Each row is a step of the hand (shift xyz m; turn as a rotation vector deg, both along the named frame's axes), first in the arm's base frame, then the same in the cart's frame.
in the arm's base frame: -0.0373 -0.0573 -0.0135 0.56 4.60 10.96
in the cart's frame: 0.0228 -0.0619 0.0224 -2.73 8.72 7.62
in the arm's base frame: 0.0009 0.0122 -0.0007 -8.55 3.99 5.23
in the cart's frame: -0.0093 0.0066 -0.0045 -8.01 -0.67 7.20
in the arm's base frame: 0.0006 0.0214 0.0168 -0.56 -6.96 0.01
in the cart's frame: -0.0158 0.0208 0.0077 5.23 -4.03 2.26
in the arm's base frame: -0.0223 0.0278 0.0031 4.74 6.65 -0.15
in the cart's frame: -0.0354 0.0017 0.0050 -2.50 6.53 -4.22
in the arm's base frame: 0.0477 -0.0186 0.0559 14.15 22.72 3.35
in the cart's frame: 0.0465 0.0517 0.0302 -9.54 23.06 -10.25
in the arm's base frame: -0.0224 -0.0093 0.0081 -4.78 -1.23 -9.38
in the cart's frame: -0.0055 -0.0152 0.0198 -2.40 -8.86 -5.30
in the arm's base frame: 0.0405 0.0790 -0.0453 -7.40 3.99 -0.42
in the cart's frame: -0.0416 0.0436 -0.0794 -7.64 -2.97 1.93
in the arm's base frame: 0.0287 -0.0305 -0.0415 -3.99 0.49 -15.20
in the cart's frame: 0.0392 -0.0197 -0.0394 -3.63 -10.58 -11.05
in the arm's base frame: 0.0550 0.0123 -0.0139 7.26 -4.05 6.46
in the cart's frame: 0.0222 0.0350 -0.0406 7.94 6.12 3.22
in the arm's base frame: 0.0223 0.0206 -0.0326 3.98 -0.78 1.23
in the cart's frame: -0.0050 0.0078 -0.0436 3.07 2.86 -0.59
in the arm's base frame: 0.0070 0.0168 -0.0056 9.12 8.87 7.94
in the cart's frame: -0.0096 0.0104 -0.0128 -1.20 14.95 -0.10
